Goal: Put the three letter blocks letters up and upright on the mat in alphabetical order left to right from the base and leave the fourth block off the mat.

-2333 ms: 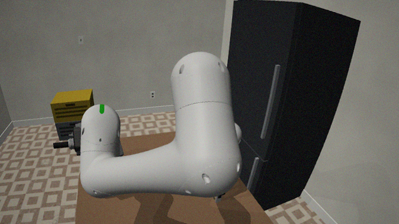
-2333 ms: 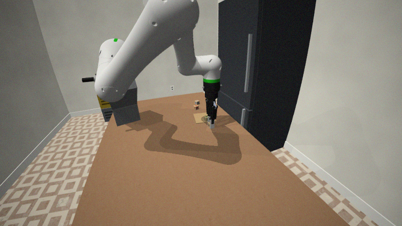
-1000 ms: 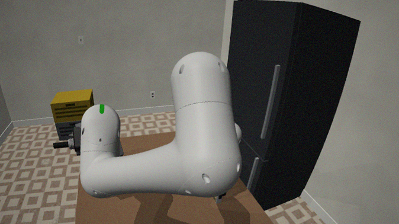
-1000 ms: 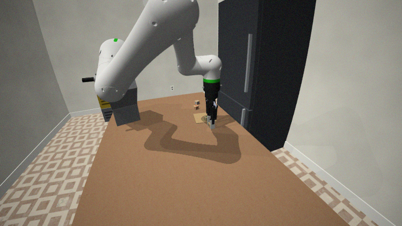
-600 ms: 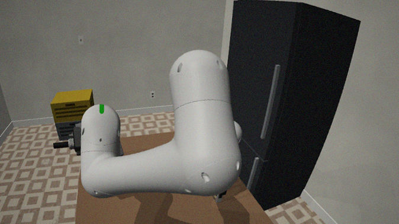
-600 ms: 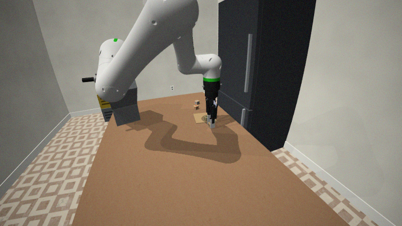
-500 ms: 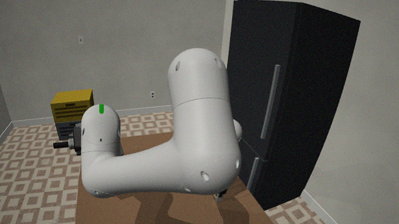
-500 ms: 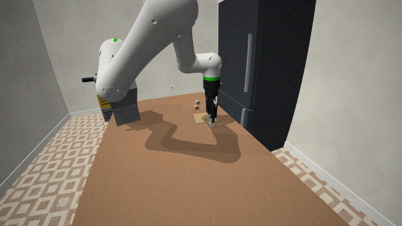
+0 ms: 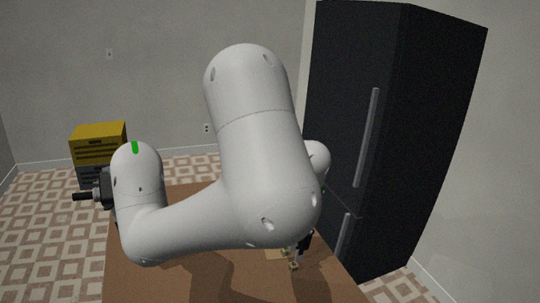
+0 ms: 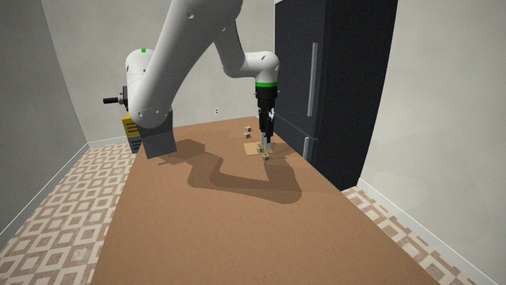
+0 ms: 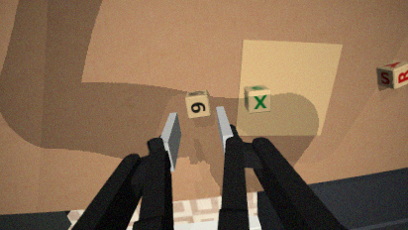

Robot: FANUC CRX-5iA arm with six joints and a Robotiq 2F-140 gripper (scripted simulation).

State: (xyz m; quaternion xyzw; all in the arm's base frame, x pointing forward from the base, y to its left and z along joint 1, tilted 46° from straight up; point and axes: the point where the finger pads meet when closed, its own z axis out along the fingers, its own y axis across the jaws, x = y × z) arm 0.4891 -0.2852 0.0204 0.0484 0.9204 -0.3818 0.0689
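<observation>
My gripper is now 37 cm to the right of the F block, 9 cm short of it and 9 cm above it. The rest, counted from my hand: block marked 9: 9 cm below; then tan mat: 13 cm to the left, 11 cm below, 2 cm ahead; then X block: 9 cm below, 8 cm to the left, 1 cm ahead.
</observation>
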